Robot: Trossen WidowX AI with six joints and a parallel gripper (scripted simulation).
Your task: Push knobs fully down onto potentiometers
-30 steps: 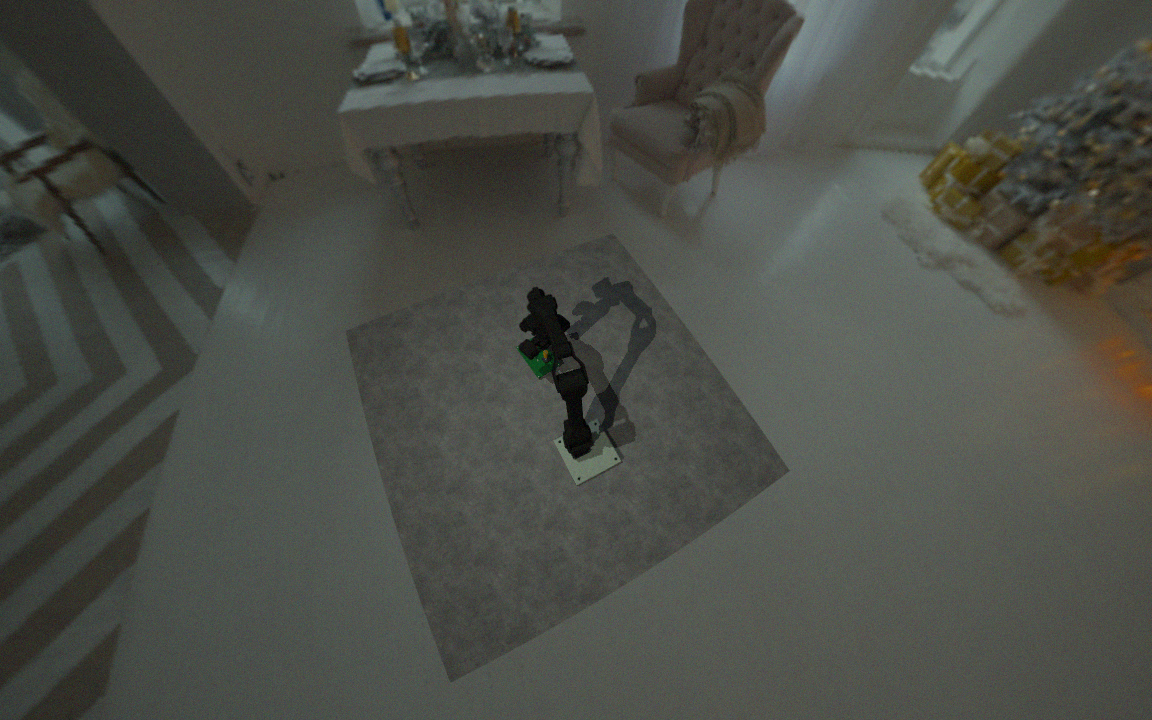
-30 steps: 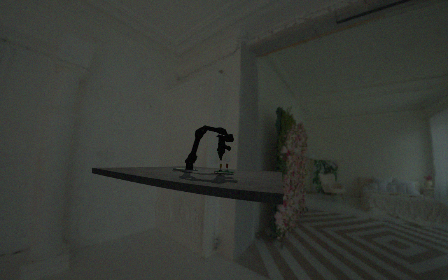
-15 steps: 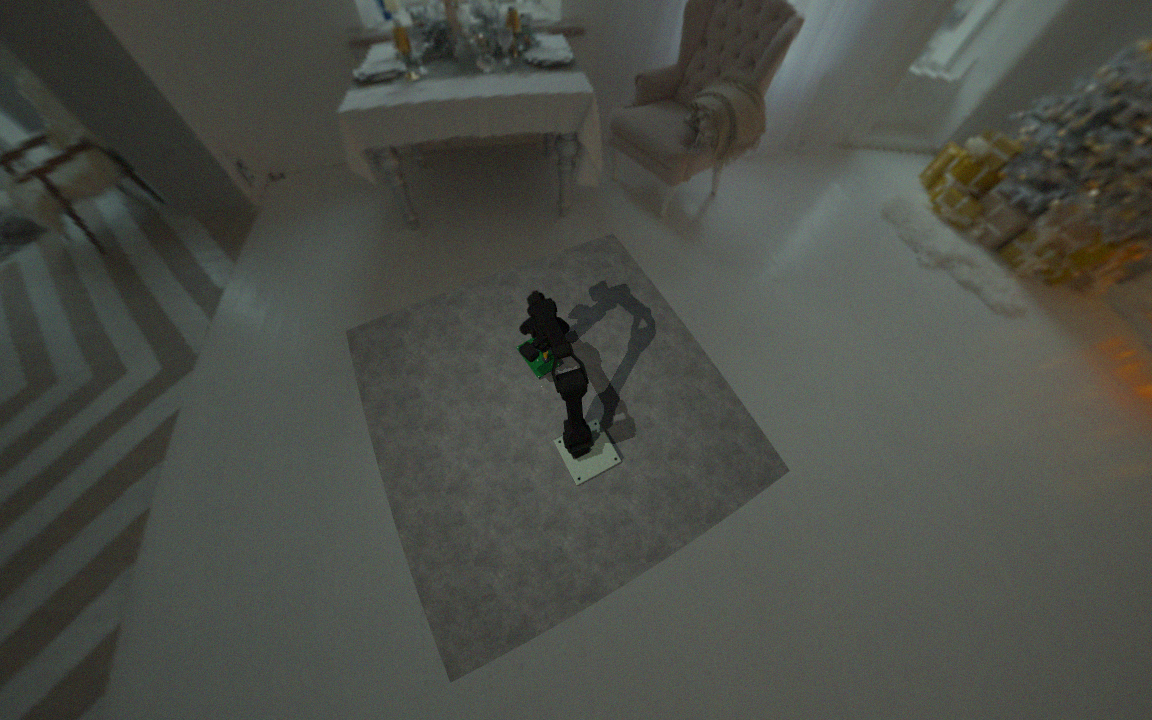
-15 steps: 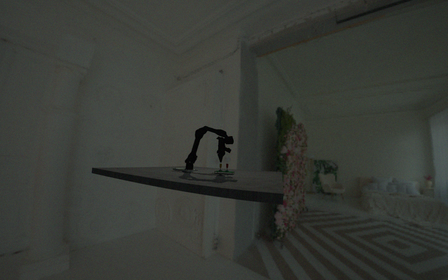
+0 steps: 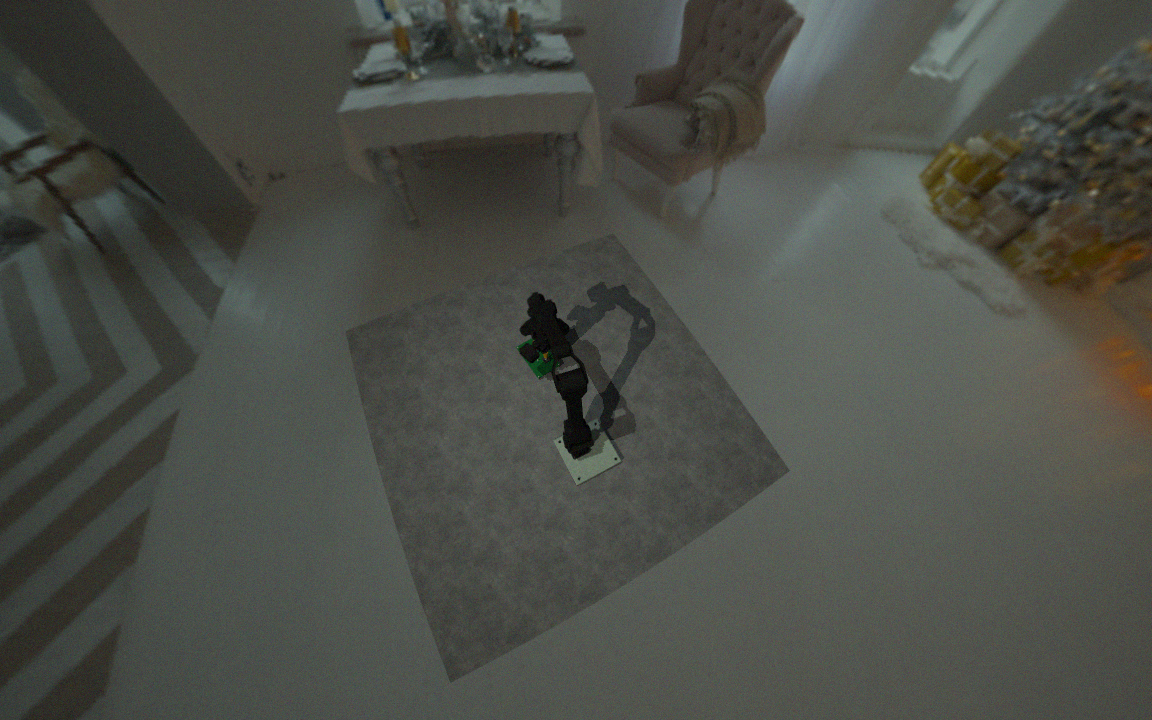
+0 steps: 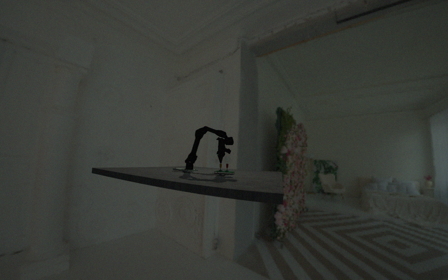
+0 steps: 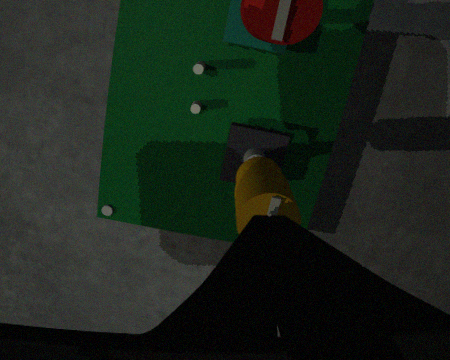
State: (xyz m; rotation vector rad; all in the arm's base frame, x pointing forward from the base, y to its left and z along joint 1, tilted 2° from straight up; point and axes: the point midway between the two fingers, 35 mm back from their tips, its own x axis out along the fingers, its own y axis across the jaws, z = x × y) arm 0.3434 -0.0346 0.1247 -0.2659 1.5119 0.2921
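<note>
The yellow knob is 20 mm below my gripper tip.
</note>
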